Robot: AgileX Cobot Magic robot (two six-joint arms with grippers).
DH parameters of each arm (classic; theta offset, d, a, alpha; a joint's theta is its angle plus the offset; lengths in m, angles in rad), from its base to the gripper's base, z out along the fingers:
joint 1: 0 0.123 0 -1.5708
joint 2: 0.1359 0 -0.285 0
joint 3: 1.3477 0 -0.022 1.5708
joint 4: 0 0.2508 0 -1.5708
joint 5: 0 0 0.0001 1.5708
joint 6: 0 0.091 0 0
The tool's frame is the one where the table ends.
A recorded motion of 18 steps. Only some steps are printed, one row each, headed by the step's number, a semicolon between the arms.
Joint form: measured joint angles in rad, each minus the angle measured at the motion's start. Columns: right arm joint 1, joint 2, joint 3, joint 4, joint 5, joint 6; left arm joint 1, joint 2, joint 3, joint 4, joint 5, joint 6.
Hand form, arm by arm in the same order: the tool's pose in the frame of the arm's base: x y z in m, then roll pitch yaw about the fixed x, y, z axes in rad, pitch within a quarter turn. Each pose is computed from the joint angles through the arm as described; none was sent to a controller.
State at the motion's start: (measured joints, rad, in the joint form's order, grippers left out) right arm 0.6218 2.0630 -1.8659 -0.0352 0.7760 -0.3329; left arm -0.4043 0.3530 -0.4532 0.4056 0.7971 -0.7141
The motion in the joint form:
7: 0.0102 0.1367 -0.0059 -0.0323 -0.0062 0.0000; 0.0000 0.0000 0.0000 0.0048 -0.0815 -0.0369
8: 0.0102 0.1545 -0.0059 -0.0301 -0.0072 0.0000; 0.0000 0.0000 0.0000 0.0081 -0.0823 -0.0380
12: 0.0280 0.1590 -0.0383 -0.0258 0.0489 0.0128; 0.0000 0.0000 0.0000 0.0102 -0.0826 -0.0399
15: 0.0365 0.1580 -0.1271 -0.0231 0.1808 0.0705; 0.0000 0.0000 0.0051 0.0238 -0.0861 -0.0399
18: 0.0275 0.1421 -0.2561 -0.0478 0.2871 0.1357; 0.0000 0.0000 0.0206 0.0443 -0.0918 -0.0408
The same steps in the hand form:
7: 0.4015 0.2887 0.2132 -2.8704 0.4999 -2.0721; 0.0722 -0.0049 0.2841 -2.6168 1.0233 -2.6525
8: 0.4027 0.2897 0.2044 -2.8807 0.4856 -2.0774; 0.0723 -0.0048 0.2843 -2.6181 1.0258 -2.6528
12: 0.3973 0.2968 0.2092 -2.9033 0.4644 -2.0855; 0.0723 -0.0047 0.2843 -2.6175 1.0267 -2.6512
15: 0.3938 0.2991 0.2300 -2.9486 0.4381 -2.1557; 0.0728 -0.0042 0.2833 -2.6371 1.0360 -2.6669
18: 0.3972 0.2932 0.2715 -2.9407 0.4807 -2.2243; 0.0737 -0.0036 0.2792 -2.6778 1.0445 -2.7004

